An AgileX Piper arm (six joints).
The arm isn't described. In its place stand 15 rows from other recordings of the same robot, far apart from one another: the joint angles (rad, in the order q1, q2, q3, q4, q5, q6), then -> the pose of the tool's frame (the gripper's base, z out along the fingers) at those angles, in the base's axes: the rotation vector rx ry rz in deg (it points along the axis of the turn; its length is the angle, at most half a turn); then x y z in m.
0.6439 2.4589 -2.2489 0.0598 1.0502 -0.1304 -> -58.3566, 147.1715, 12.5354, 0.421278, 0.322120, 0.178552
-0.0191 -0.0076 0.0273 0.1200 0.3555 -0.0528 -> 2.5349, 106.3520, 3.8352, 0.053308, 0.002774, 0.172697
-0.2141 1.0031 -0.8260 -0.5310 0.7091 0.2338 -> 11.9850, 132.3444, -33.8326, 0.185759, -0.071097, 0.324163
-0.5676 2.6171 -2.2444 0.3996 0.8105 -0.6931 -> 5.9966, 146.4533, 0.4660, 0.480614, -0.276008, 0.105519
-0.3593 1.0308 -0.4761 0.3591 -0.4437 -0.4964 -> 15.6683, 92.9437, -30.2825, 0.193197, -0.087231, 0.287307
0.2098 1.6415 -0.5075 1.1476 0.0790 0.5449 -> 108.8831, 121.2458, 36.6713, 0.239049, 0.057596, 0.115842
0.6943 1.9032 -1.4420 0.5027 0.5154 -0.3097 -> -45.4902, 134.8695, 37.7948, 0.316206, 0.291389, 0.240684
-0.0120 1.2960 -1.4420 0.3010 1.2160 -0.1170 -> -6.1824, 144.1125, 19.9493, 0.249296, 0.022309, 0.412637
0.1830 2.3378 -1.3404 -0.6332 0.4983 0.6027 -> -9.5362, 162.6611, -21.2313, 0.414095, 0.050464, 0.030389
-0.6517 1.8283 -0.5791 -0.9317 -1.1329 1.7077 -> 61.0433, 89.3215, 63.6821, 0.270333, -0.123035, 0.149040
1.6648 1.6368 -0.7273 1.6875 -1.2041 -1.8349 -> -67.7111, 88.7300, -29.3393, 0.059701, 0.265645, 0.202837
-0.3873 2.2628 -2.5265 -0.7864 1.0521 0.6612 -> 55.7820, 105.6101, -46.3161, 0.441279, -0.240412, 0.385722
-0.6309 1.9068 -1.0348 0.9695 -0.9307 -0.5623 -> 66.1056, 76.7202, -55.1494, 0.279546, -0.278739, 0.206035
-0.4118 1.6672 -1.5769 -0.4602 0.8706 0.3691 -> 41.3499, 131.4293, -33.1779, 0.331171, -0.178372, 0.359051
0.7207 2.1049 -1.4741 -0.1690 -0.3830 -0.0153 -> -45.8944, 89.6567, 26.1367, 0.366303, 0.329340, 0.220569
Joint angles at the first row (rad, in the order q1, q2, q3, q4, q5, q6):
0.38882 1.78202 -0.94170 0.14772 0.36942 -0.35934
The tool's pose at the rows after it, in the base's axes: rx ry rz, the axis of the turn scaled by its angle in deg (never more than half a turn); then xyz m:
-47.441, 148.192, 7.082, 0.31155, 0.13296, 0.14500
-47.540, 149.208, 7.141, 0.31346, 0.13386, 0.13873
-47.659, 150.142, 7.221, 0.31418, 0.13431, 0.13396
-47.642, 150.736, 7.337, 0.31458, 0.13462, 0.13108
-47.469, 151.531, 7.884, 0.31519, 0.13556, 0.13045
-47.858, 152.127, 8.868, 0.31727, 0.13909, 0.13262
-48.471, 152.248, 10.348, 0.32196, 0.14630, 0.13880
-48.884, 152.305, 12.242, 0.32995, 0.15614, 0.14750
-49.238, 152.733, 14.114, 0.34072, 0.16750, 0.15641
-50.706, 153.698, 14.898, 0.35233, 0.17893, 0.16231
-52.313, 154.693, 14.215, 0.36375, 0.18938, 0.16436
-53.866, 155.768, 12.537, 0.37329, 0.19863, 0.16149
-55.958, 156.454, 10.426, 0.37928, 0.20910, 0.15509
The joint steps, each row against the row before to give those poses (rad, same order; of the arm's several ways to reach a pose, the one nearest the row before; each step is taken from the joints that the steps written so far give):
-0.00001 0.03543 -0.01323 0.00278 0.00051 -0.00012
0.00000 0.02327 -0.00730 0.00274 0.00148 0.00002
0.00001 0.01611 -0.00377 0.00267 0.00387 -0.00026
-0.00001 0.00976 -0.00235 0.00327 0.00246 -0.00043
0.00016 0.00596 -0.00836 0.01110 0.01510 -0.00329
0.00409 0.00591 -0.02266 0.01746 0.02956 -0.01061
0.00963 0.00702 -0.04330 0.02020 0.04254 -0.00930
0.01125 0.01467 -0.06639 0.02014 0.05593 -0.00217
0.01127 0.02747 -0.08729 0.01190 0.06918 0.00989
0.01205 0.04150 -0.09804 -0.00952 0.07923 0.01707
0.01304 0.04878 -0.09442 -0.02984 0.06759 0.02763
0.01410 0.05137 -0.07946 -0.03865 0.05102 0.03060
0.02072 0.04890 -0.06159 -0.03995 0.03360 0.02643

